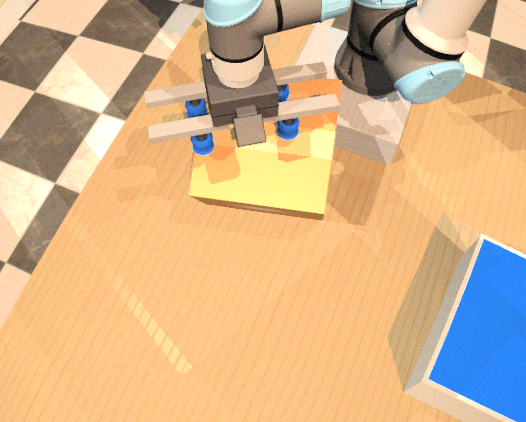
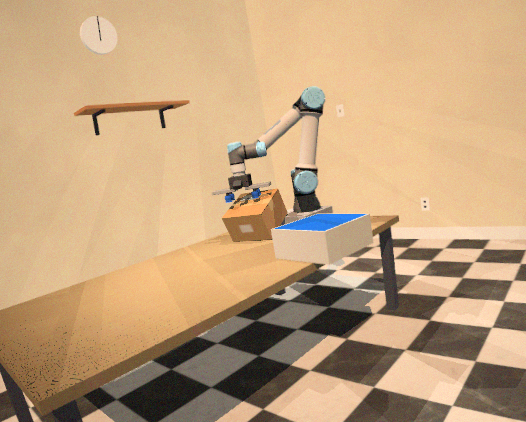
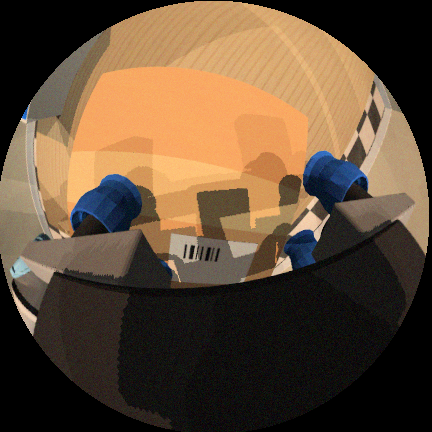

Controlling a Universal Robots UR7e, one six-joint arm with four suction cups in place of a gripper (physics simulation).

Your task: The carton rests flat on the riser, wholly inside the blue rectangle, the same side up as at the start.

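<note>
The carton (image 1: 270,180) (image 2: 253,218) (image 3: 181,112) is an orange-brown cardboard box that stands on the wooden table, beside the arm's base. A white barcode label (image 3: 209,257) lies on its top. My suction gripper (image 1: 242,118) (image 2: 242,193) (image 3: 217,213) hangs with its four blue cups close over the rear part of the carton's top. I cannot tell whether the cups touch it. The gripper holds nothing. The riser (image 1: 429,347) (image 2: 320,247) is a pale box near the table's edge, and the blue rectangle (image 1: 458,347) (image 2: 322,222) on its top is bare.
The arm's grey base block (image 1: 370,126) (image 2: 307,213) stands right beside the carton. The table edge (image 2: 261,289) drops to a checkered floor (image 1: 90,84). A wall shelf (image 2: 131,107) hangs far to the left.
</note>
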